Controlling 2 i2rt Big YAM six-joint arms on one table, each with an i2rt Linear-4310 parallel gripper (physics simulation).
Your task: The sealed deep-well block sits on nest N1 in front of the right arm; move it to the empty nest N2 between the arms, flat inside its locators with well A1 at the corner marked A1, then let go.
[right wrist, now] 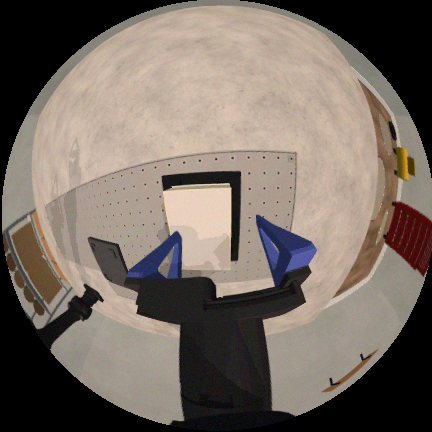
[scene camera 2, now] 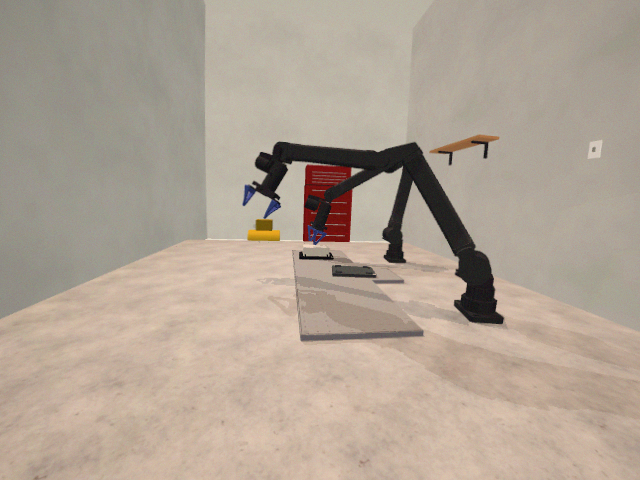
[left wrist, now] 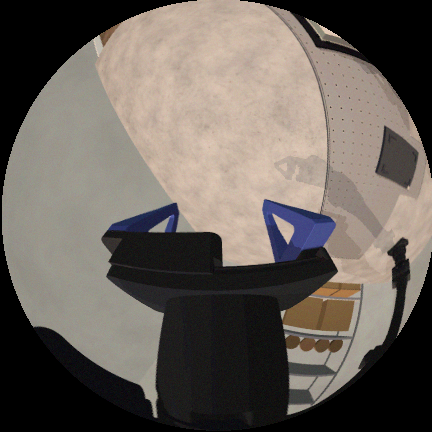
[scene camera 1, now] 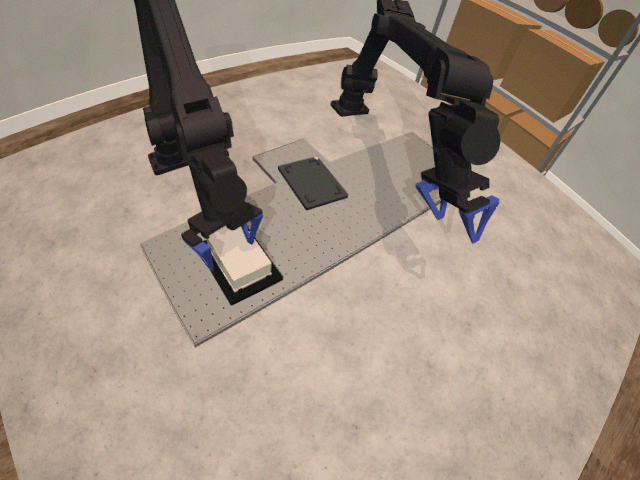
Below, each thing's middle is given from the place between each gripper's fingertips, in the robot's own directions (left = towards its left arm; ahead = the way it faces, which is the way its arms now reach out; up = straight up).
Labels:
I see the cream deep-well block (scene camera 1: 242, 264) 30 mm below my right hand, 20 mm to the left of it and 20 mm behind it. The rest, counted from my right hand: dark nest (scene camera 1: 313, 184) 300 mm to the left, 150 mm behind, 60 mm below.
Right now my left hand is 26 cm past the cream deep-well block, 27 cm to the left of it and 19 cm above it. The rest, counted from my left hand: dark nest 39 cm behind, 1 cm to the left, 22 cm below.

